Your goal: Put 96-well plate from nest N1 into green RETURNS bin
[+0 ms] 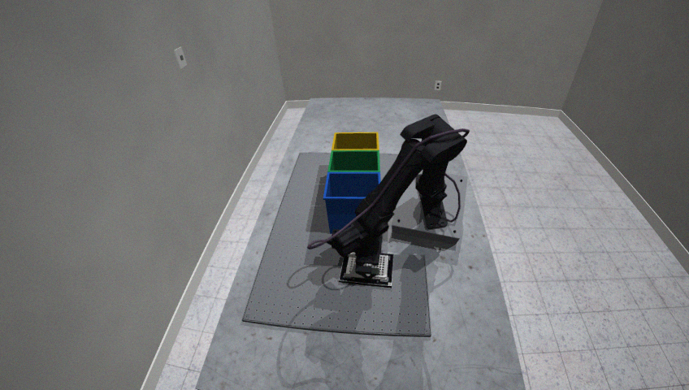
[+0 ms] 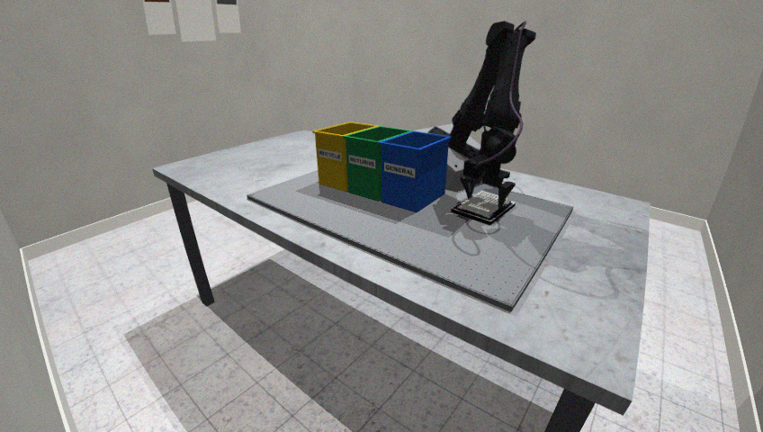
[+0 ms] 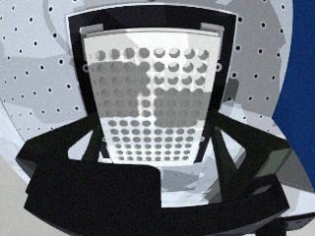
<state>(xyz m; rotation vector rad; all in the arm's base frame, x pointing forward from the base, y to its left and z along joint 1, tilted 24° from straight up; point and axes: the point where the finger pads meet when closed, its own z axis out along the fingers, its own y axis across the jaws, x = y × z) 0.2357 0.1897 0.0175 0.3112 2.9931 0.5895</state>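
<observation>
Now: the white 96-well plate 1 cm ahead of my hand. Round my hand: black plate nest N1 (2 cm below, 1 cm ahead); then blue bin (20 cm to the right, 7 cm above, 4 cm ahead); then green bin (33 cm to the right, 7 cm above, 3 cm ahead).
</observation>
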